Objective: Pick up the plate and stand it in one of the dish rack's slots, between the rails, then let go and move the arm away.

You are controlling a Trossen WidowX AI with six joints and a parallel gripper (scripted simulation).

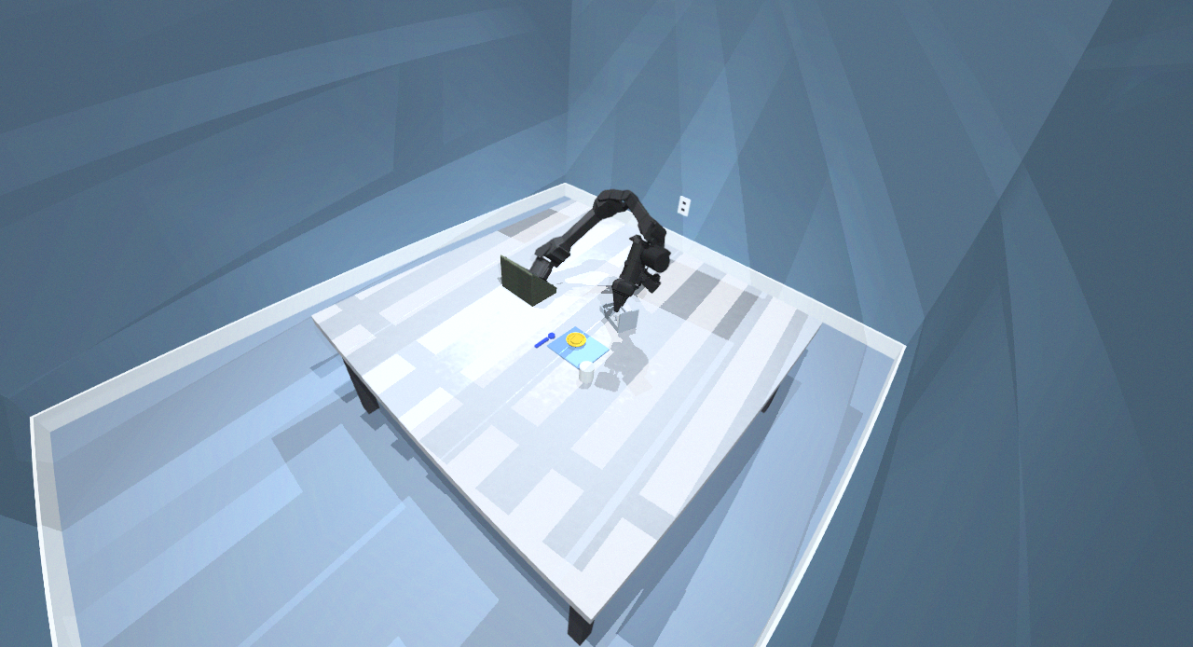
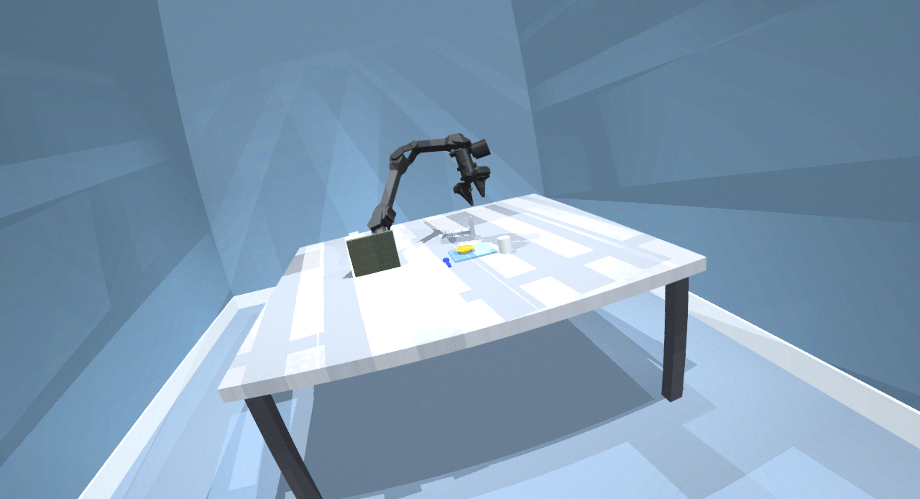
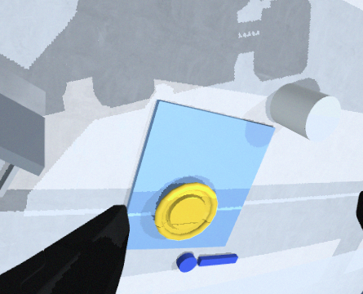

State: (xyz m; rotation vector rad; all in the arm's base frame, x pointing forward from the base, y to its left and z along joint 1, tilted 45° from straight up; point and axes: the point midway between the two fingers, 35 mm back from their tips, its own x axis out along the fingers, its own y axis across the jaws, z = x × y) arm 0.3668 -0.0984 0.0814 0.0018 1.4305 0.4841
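My gripper tip is now 14 cm above the yellow plate, 10 cm past it and 7 cm to the left of it. The rest, counted from my gripper tip: white cup (16 cm to the right, 13 cm below, 2 cm ahead); grey dish rack (13 cm below, 12 cm to the left, 7 cm behind); light blue mat (15 cm below, 8 cm to the right, 8 cm behind).
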